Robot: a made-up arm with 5 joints.
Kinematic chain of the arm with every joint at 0, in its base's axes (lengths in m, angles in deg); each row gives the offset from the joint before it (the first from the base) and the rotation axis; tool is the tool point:
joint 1: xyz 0 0 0.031 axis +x
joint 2: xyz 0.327 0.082 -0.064 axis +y
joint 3: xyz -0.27 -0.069 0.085 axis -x
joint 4: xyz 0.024 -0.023 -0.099 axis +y
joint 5: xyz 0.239 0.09 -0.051 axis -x
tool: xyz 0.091 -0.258 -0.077
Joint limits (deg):
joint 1: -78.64..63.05
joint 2: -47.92..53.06
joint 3: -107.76..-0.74
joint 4: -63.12..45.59
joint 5: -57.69..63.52
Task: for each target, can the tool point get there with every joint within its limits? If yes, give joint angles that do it. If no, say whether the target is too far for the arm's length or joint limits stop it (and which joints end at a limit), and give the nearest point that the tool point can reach.
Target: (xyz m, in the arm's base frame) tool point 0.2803 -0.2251 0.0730
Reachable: yes | joints -14.55 -19.03 -44.18 -43.90 33.93
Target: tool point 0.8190 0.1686 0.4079
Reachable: no: joint limits stop it (at a limit: joint 1, joint 3, joint 5) | nearest point 0.5474 0.1947 0.3563 | short by 0.278 m
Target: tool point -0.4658 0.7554 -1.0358
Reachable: no: too far | nearest point -0.0155 0.3151 -0.4140 | short by 0.885 m
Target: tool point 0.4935 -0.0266 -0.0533
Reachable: yes | joints 28.21 9.88 -44.34 -54.57 -37.08
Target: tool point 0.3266 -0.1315 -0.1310
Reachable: yes | joints -48.64 34.40 -82.94 -9.74 26.84
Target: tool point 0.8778 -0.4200 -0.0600
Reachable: no: joint limits stop it (at a limit: joint 1, joint 2, joint 3, joint 5) | nearest point 0.6123 -0.3545 -0.0541 | short by 0.274 m
